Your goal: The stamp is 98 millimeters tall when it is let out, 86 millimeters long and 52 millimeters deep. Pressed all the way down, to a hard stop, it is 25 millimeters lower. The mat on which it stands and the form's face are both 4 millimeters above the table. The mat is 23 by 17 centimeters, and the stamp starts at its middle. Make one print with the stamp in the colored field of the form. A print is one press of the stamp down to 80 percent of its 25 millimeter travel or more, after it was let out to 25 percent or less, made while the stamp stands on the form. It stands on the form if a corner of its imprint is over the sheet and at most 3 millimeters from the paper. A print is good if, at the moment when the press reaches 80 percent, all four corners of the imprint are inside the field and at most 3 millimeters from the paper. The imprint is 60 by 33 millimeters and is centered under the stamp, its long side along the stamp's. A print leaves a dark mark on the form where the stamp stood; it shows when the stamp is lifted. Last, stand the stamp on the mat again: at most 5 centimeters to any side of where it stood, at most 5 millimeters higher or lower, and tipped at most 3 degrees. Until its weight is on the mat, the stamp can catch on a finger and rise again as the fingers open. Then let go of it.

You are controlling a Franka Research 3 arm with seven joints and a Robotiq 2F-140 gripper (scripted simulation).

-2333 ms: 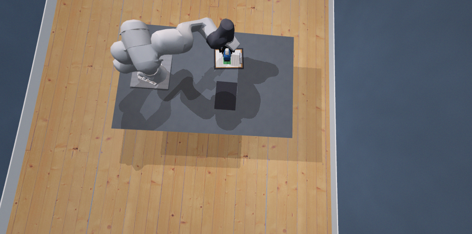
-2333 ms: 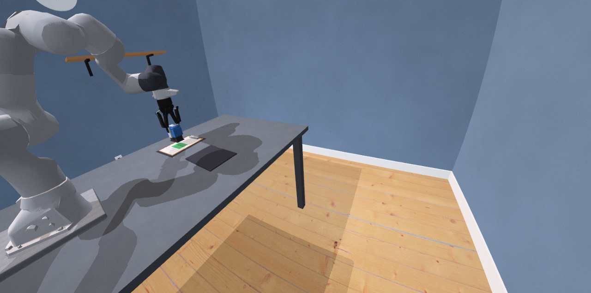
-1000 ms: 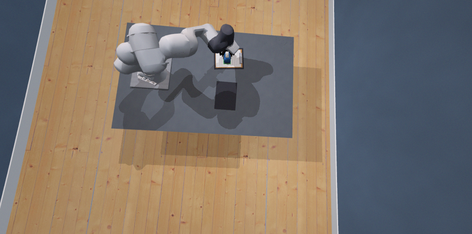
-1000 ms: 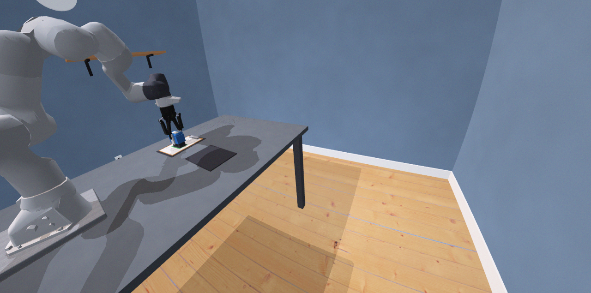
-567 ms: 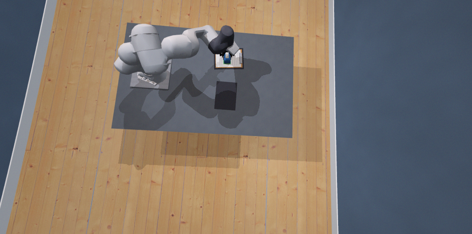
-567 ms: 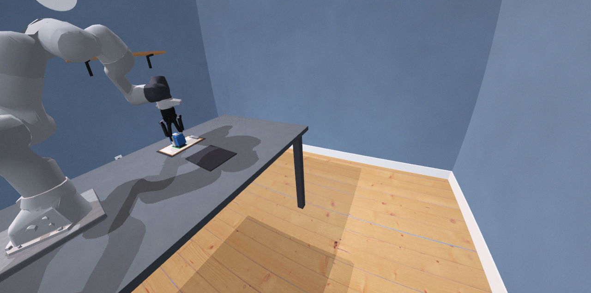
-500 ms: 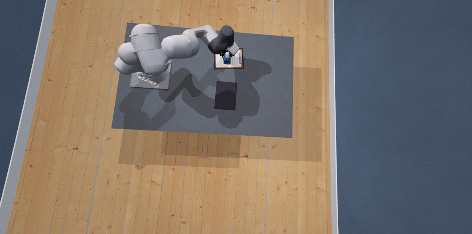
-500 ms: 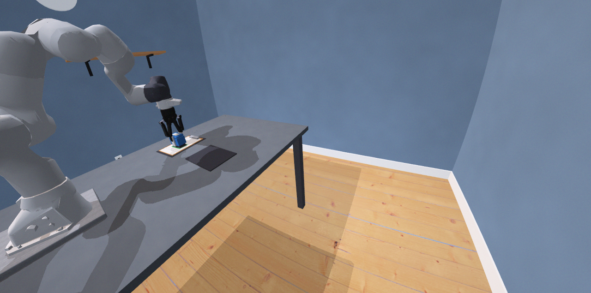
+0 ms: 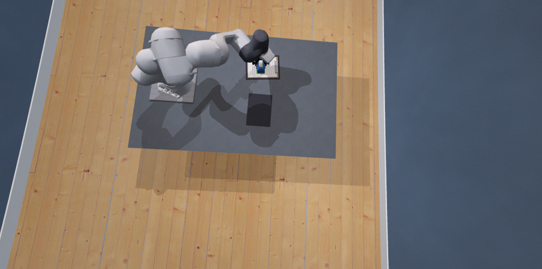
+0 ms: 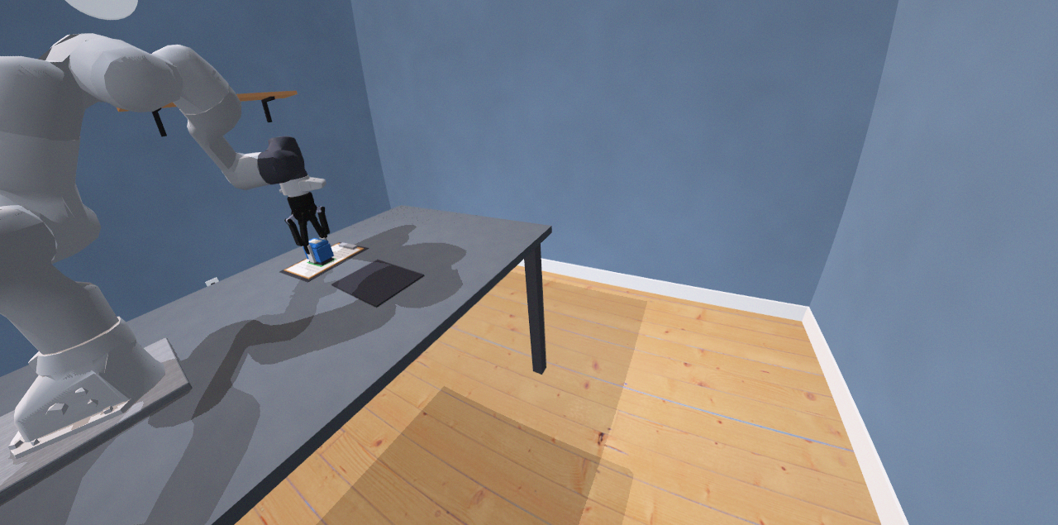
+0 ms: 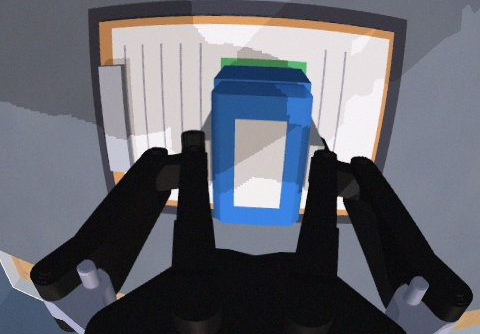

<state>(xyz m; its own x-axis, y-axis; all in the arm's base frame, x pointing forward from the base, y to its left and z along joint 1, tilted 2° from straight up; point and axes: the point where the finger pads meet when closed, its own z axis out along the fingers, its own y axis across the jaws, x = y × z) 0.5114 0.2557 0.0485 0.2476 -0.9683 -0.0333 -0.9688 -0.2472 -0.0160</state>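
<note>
My hand is 3 cm short of the form, 1 cm to the right of it and 4 cm above it. Also, from my hand: blue stamp: 1 cm below; dark mat: 6 cm ahead, 31 cm to the right, 4 cm below.
</note>
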